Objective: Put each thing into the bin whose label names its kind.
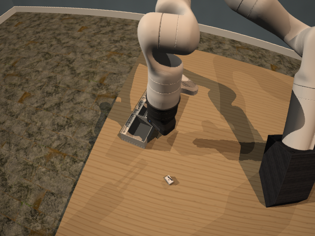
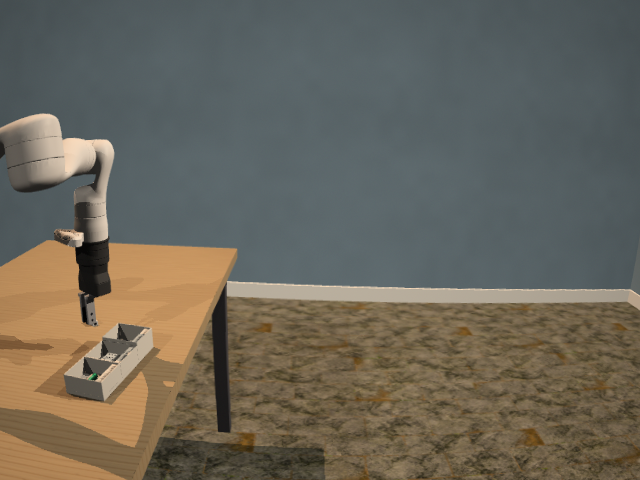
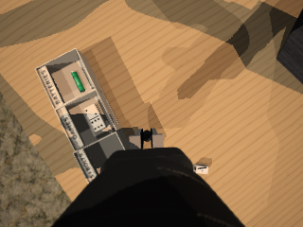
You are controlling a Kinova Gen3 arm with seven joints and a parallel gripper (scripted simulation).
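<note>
Right now my hand is 80 mm short of the grey bin row, 80 mm to the left of it and 60 mm above it. From my hand the other things lie so: green battery: 70 mm ahead, 160 mm to the right, 70 mm below; black nut: 20 mm below.
</note>
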